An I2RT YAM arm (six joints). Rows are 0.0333 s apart.
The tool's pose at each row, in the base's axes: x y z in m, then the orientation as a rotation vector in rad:
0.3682, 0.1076, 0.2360, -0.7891, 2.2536, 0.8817
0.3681, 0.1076, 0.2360, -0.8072, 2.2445, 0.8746
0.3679, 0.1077, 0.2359, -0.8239, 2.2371, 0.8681
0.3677, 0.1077, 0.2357, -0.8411, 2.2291, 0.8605
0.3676, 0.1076, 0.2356, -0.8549, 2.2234, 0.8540
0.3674, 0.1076, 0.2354, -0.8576, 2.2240, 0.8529
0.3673, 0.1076, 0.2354, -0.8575, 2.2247, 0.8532
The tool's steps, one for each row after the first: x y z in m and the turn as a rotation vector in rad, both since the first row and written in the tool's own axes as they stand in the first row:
0.0001, 0.0001, 0.0000, -0.0006, 0.0008, -0.0164
0.0002, 0.0002, 0.0000, -0.0012, 0.0024, -0.0311
0.0005, 0.0003, 0.0001, -0.0012, 0.0039, -0.0466
0.0007, 0.0003, 0.0001, -0.0009, 0.0057, -0.0589
0.0009, 0.0003, 0.0001, -0.0009, 0.0075, -0.0604
0.0010, 0.0004, 0.0001, -0.0010, 0.0080, -0.0599

